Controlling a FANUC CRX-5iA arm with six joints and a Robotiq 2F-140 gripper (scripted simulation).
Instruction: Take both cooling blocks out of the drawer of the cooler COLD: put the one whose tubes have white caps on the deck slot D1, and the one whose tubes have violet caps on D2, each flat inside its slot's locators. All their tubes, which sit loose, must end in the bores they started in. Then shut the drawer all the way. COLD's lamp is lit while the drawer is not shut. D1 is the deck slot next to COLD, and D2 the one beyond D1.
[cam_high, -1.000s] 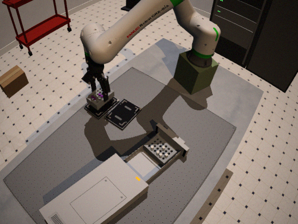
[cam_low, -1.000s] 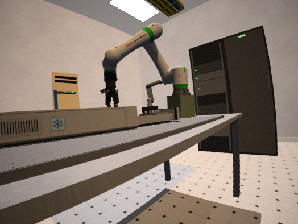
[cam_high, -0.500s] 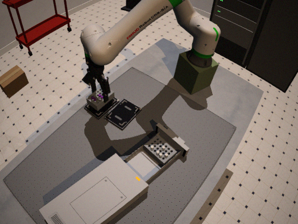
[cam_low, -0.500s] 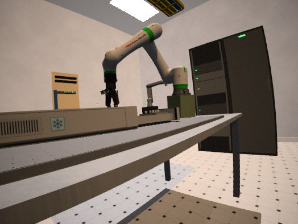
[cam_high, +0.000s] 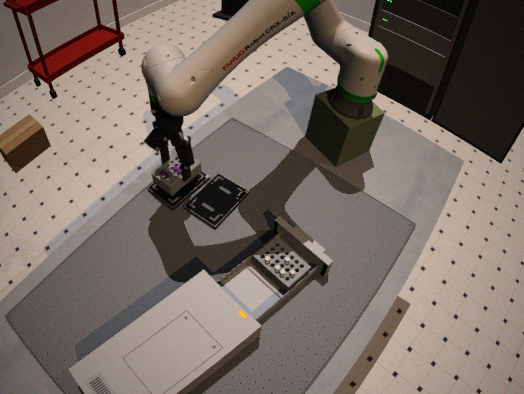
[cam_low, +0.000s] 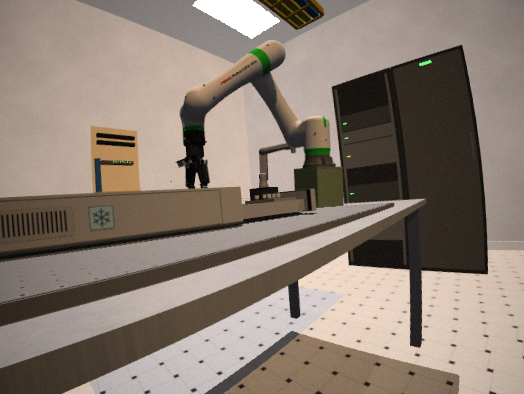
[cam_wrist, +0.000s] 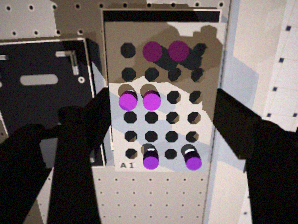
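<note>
Right now the cooling block is 30 mm below my hand. From my hand the other things lie so: drawer: 410 mm to the left, 110 mm ahead, 50 mm below; deck slot D2: 80 mm below; deck slot D1: 140 mm to the left, 80 mm below, 20 mm behind.
</note>
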